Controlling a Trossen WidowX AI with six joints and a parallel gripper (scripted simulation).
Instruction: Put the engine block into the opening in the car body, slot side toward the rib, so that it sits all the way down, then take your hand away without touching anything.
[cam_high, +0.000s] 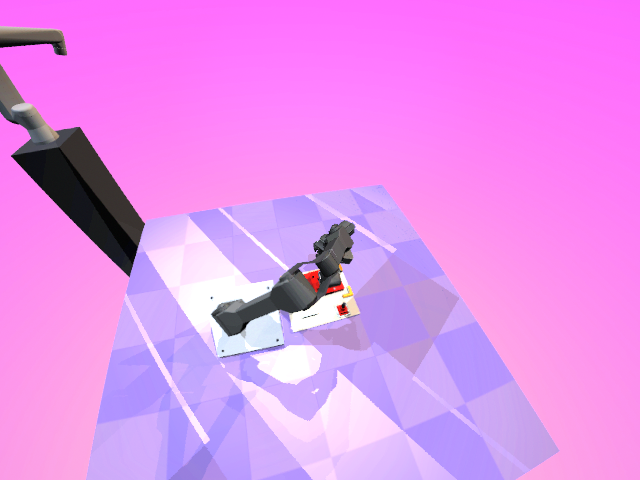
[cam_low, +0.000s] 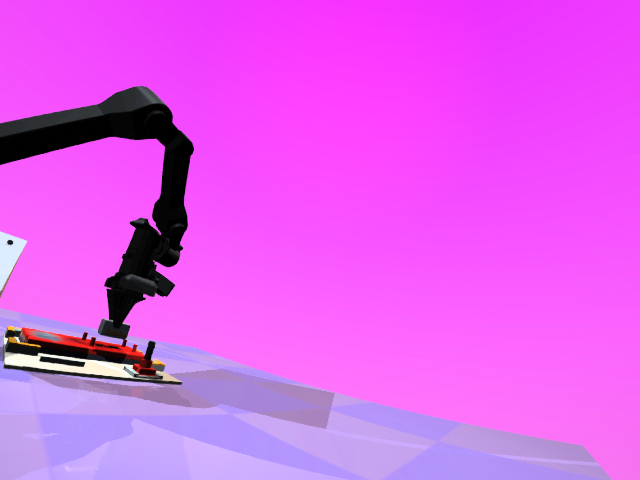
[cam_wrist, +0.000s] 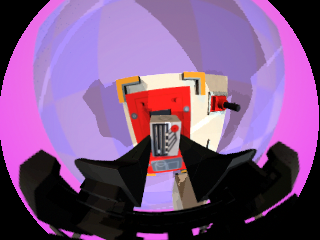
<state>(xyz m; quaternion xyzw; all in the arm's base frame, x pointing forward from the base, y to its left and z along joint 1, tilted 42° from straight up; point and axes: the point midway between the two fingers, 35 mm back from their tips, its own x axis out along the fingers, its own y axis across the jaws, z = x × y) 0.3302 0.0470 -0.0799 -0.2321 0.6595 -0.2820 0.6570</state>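
Now: gripper tip 10 mm above the grey engine block.
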